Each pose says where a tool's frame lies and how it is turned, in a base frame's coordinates. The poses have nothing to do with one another.
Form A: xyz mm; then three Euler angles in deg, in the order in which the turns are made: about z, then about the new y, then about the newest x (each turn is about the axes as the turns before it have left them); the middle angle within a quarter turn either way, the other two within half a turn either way.
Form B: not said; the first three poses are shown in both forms.
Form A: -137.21, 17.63, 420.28, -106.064, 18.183, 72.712
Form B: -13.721, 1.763, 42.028, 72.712, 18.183, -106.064
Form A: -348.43, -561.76, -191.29, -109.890, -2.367, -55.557
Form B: -34.843, -56.176, -19.129, -55.557, -2.367, -109.890
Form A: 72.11, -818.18, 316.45, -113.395, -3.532, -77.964
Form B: 7.211, -81.818, 31.645, -77.964, -3.532, -113.395
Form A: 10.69, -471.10, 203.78, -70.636, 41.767, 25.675
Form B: 1.069, -47.110, 20.378, 25.675, 41.767, -70.636
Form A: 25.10, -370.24, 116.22, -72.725, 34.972, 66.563
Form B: 2.510, -37.024, 11.622, 66.563, 34.972, -72.725
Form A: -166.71, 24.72, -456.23, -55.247, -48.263, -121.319
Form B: -16.671, 2.472, -45.623, -121.319, -48.263, -55.247
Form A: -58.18, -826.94, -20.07, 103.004, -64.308, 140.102
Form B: -5.818, -82.694, -2.007, 140.102, -64.308, 103.004
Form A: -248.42, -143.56, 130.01, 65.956, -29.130, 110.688
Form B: -24.842, -14.356, 13.001, 110.688, -29.130, 65.956
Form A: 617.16, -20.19, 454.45, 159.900, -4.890, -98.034
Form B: 61.716, -2.019, 45.445, -98.034, -4.890, 159.900
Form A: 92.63, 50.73, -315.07, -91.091, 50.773, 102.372
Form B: 9.263, 5.073, -31.507, 102.372, 50.773, -91.091
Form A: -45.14, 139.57, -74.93, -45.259, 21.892, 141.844
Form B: -4.514, 13.957, -7.493, 141.844, 21.892, -45.259
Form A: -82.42, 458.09, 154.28, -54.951, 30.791, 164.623
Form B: -8.242, 45.809, 15.428, 164.623, 30.791, -54.951
